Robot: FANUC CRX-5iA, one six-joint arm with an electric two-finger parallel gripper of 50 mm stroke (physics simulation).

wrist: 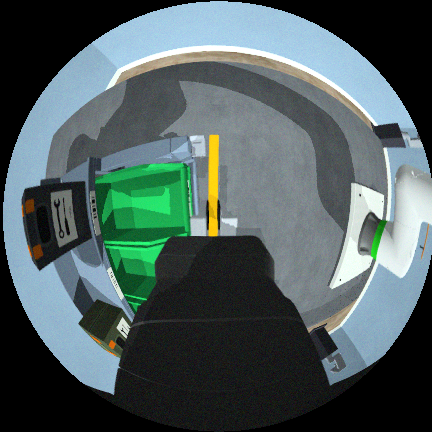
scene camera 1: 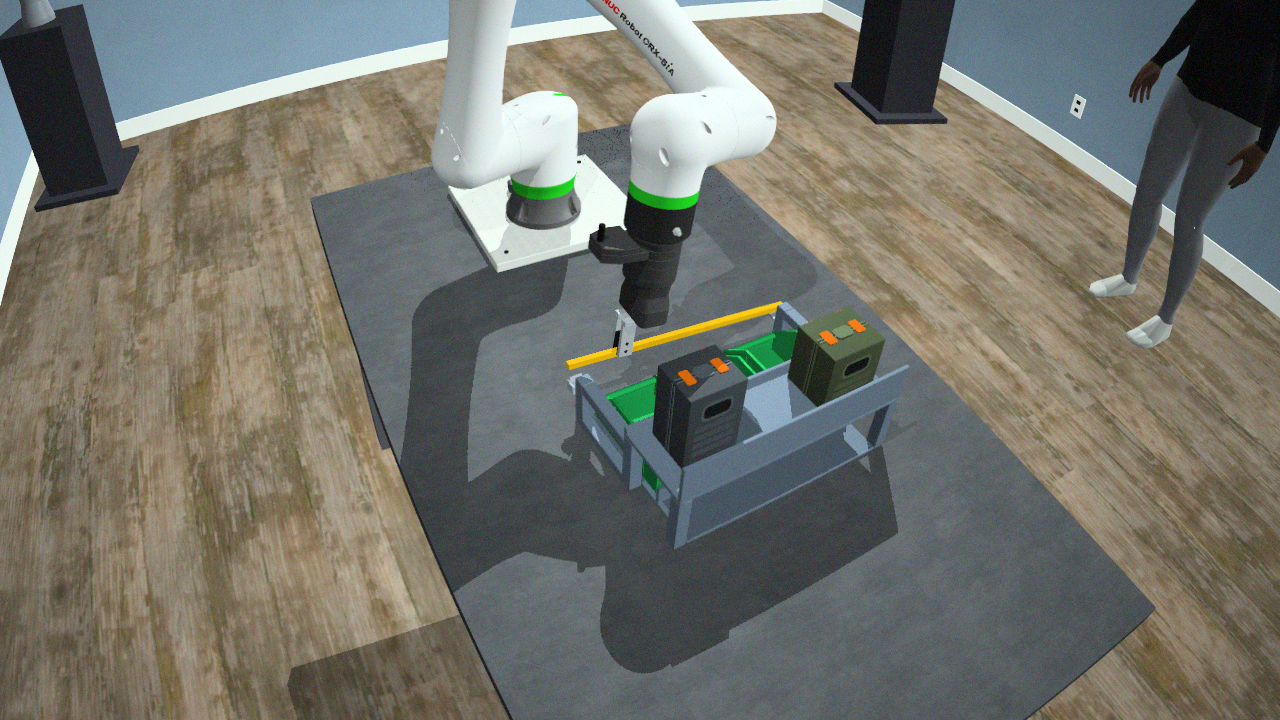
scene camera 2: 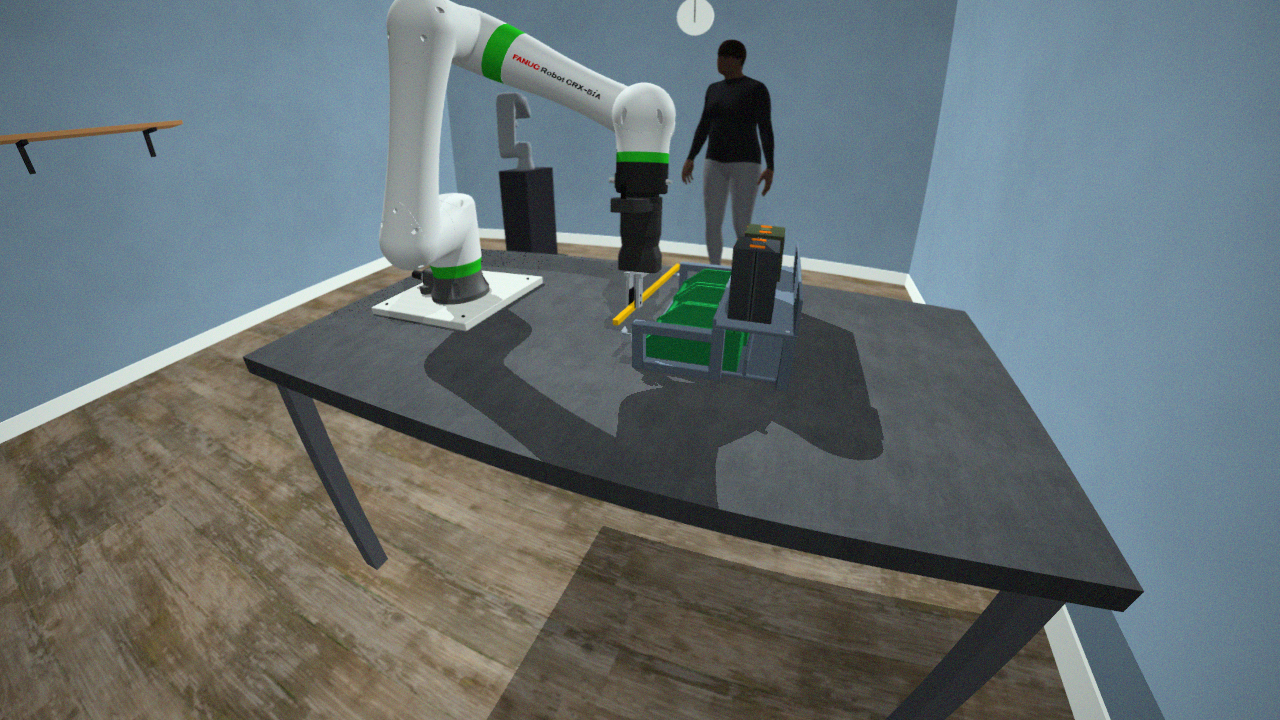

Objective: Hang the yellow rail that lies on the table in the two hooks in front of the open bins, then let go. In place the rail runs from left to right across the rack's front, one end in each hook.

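Places are measured from the arm's base along level axes (x ahead, y left, z up), in centimetres.
Pixels of known places: gripper, fingertip midpoint: (wrist: 212, 208) (scene camera 1: 621, 351) (scene camera 2: 634, 306); arm's base, origin of the base link: (wrist: 366, 233) (scene camera 1: 543, 209) (scene camera 2: 460, 293).
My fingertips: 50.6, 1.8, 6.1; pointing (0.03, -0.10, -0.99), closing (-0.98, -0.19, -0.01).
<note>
Ahead of a thing's pixels: the offset from my fingertips to its top centre, as dx, dy, dz. "spot": to the spot under its first point.
The yellow rail {-1.9, +10.0, +0.8} (scene camera 1: 707, 327) (scene camera 2: 660, 284) (wrist: 214, 165) is off the table, roughly level, and runs along the rack's front. My gripper (scene camera 1: 623, 349) (scene camera 2: 635, 302) (wrist: 212, 208) is shut on the rail, nearer its left end in scene camera 1. The blue-grey rack (scene camera 1: 805, 425) (scene camera 2: 718, 351) (wrist: 150, 151) stands on the table. The light hook {spot: +5.5, -7.7, +0.5} (scene camera 1: 578, 382) (scene camera 2: 625, 330) (wrist: 198, 146) at its near front corner is apart from the rail, which hangs higher and, in the wrist view, a little toward the robot's base. The far hook is mostly hidden; whether the rail touches it I cannot tell.
Green open bins {+11.9, +2.0, +0.3} (scene camera 1: 633, 401) (scene camera 2: 689, 310) (wrist: 137, 200) sit in the rack behind the rail. A dark grey case {+21.3, +3.8, +14.6} (scene camera 1: 700, 411) (scene camera 2: 753, 282) (wrist: 60, 220) and an olive case {+15.9, +26.2, +12.1} (scene camera 1: 836, 360) (wrist: 102, 320) stand on top of the rack. A person stands beyond the table.
</note>
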